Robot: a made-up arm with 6 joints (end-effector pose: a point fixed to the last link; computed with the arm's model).
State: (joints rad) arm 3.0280 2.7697 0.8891 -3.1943 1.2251 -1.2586
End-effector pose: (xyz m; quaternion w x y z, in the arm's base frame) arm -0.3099 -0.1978 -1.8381 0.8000 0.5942 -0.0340 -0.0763
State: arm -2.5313 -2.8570 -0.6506 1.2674 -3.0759 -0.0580
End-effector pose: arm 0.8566 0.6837 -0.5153 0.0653 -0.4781 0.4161 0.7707
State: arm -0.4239 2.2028 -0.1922 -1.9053 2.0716 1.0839
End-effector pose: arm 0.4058 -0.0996 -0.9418 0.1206 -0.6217 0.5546 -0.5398
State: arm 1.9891 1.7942 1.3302 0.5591 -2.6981 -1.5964
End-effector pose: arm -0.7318 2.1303 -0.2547 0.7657 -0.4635 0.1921 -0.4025
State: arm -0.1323 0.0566 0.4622 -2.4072 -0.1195 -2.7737
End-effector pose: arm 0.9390 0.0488 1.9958 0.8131 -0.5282 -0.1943 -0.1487
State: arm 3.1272 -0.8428 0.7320 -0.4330 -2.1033 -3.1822
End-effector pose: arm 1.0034 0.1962 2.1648 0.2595 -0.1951 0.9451 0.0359
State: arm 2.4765 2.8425 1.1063 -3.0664 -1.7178 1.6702
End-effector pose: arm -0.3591 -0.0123 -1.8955 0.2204 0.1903 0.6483 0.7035
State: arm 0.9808 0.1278 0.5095 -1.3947 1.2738 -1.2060
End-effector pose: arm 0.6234 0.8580 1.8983 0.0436 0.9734 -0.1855 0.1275
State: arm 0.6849 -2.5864 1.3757 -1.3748 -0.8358 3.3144
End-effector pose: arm -1.1472 -0.9953 -1.3717 0.1681 -0.1536 0.3283 0.9167
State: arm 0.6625 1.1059 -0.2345 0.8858 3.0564 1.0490
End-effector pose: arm 1.4143 0.9171 0.2117 0.6165 0.1751 -0.7492 0.1676
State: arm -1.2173 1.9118 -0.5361 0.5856 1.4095 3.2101
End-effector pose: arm 0.0993 -0.8276 -0.7917 0.3257 -0.8482 0.2420 0.3404
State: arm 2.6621 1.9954 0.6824 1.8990 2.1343 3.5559
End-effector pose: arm -1.6001 0.7477 -1.0289 0.3842 0.5875 -0.7075 -0.0822
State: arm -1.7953 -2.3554 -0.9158 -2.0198 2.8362 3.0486
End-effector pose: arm 0.2583 0.6787 0.1186 0.0254 0.6056 0.0793 -0.7914
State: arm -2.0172 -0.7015 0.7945 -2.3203 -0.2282 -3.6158
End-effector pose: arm 0.4505 0.5752 2.2938 0.2933 -0.7114 -0.2443 -0.5900
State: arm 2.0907 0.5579 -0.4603 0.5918 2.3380 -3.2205
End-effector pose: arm -0.4946 1.2516 0.9290 0.5276 -0.1075 -0.8091 -0.2354
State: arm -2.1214 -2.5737 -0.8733 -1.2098 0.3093 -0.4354
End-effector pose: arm 0.2875 0.6249 -0.0260 0.6056 -0.2683 -0.7477 -0.0466
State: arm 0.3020 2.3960 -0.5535 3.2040 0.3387 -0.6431
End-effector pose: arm 0.0824 0.2682 -0.8849 0.1742 -0.0230 -0.2933 -0.9397
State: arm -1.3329 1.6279 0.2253 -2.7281 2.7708 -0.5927
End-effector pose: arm 0.5632 -1.4211 -0.5963 0.2495 0.5568 0.0362 0.7914
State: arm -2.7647 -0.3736 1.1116 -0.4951 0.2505 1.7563
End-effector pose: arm 0.2528 0.3196 2.5413 0.3664 0.6377 -0.2395 0.6339
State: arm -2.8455 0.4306 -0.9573 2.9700 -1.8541 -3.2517
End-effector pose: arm -0.7036 -0.4536 0.8445 0.0708 -0.2247 -0.0831 -0.9683
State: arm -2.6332 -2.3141 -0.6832 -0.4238 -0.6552 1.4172
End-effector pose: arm 0.8012 0.6886 0.2011 0.0312 -0.5820 0.3610 -0.7280
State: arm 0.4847 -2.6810 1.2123 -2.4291 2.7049 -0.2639
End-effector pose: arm -1.2988 -0.4855 -1.4422 0.5538 -0.6737 -0.2935 -0.3915
